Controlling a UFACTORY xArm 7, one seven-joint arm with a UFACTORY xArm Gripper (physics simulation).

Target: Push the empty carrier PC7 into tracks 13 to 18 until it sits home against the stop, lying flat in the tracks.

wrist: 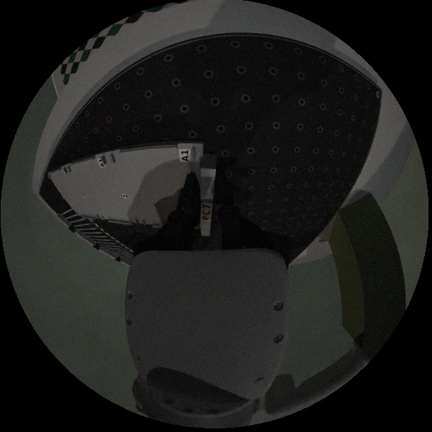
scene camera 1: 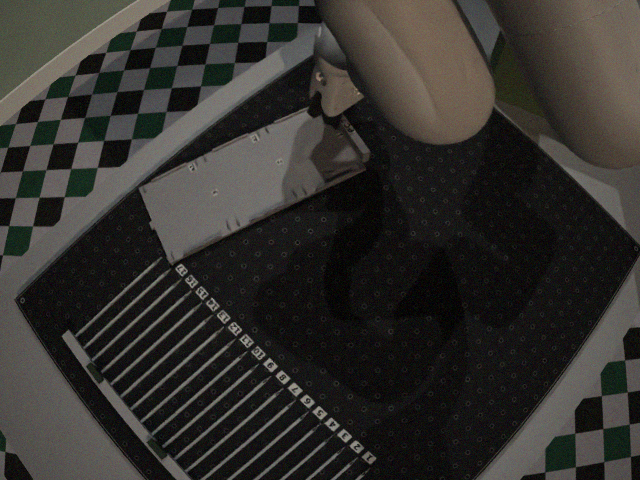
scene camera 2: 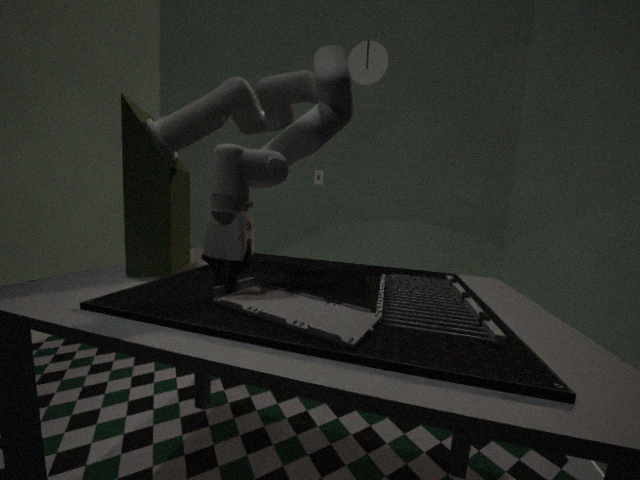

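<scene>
The empty carrier PC7, a long pale tray, lies on the dark board, turned at an angle to the tracks. Its front corner is at the mouth of the highest-numbered tracks, beside label 17; label 18 does not show. My gripper points down at the carrier's rear end, its fingers on both sides of the upright end bar marked PC7, and looks shut on it. The finger contact is dark. The stop runs along the tracks' far end, away from the carrier.
The perforated dark board lies on a pale table. The arm's large links hang over the board's rear part in scene camera 1. A green pedestal carries the arm. Arm shadows cross the board.
</scene>
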